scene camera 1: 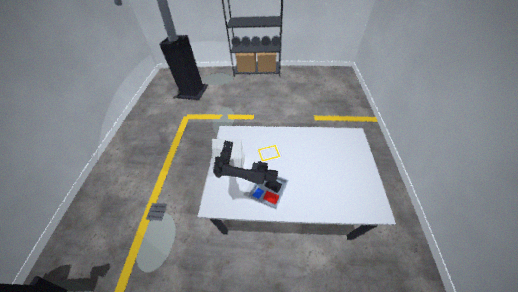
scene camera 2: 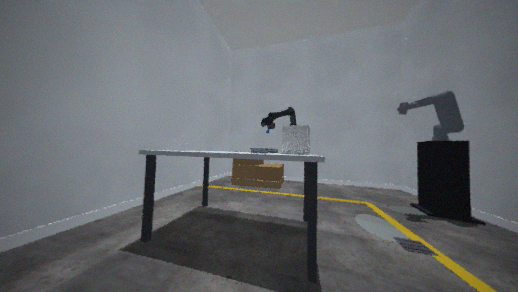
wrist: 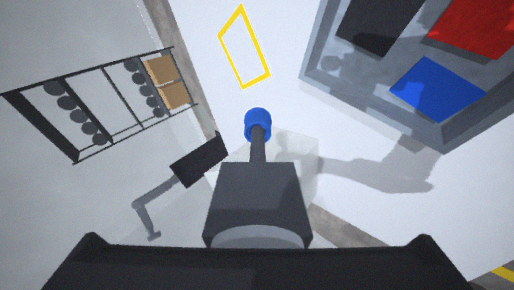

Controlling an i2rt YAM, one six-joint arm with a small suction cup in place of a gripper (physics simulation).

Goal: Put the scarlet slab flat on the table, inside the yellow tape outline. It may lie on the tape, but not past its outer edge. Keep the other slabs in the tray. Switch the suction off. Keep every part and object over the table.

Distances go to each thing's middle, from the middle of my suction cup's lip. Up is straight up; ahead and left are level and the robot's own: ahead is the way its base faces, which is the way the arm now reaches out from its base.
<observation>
Right now my suction cup is 6 cm short of the grey tray (wrist: 362, 79), 8 cm to the left of it and 20 cm above it. From my suction cup the other things lie so: blue slab (wrist: 432, 89) (1 cm behind, 13 cm to the right, 22 cm below).
</observation>
